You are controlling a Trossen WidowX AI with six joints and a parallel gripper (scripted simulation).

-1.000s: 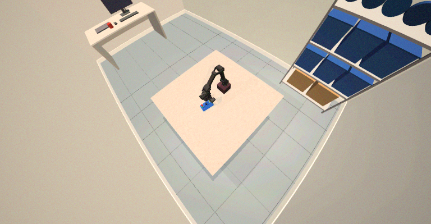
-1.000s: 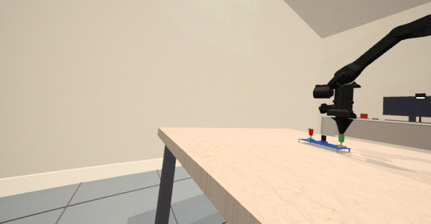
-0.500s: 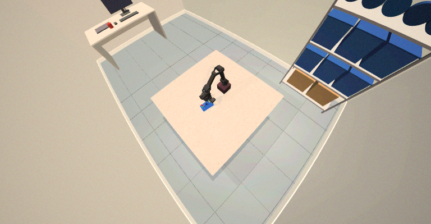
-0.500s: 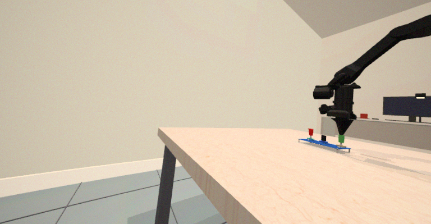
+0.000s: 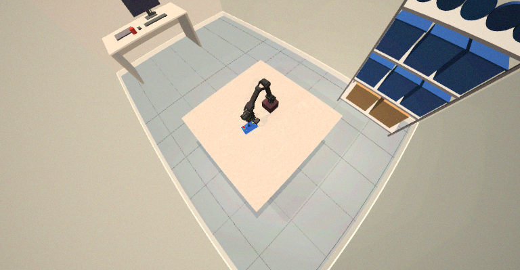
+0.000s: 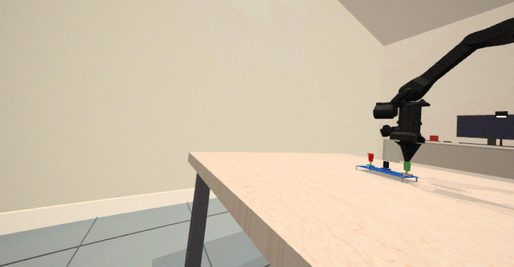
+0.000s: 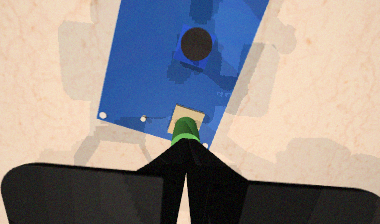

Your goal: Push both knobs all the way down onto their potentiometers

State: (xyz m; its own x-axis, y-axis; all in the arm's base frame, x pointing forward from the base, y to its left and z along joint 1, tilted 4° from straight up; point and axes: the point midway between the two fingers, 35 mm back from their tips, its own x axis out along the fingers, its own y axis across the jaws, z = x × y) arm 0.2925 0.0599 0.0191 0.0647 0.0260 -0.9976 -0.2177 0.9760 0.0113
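The green knob lies 20 mm below my gripper tip. Also, from my gripper tip: red knob 110 mm ahead, 10 mm to the left, 10 mm below.
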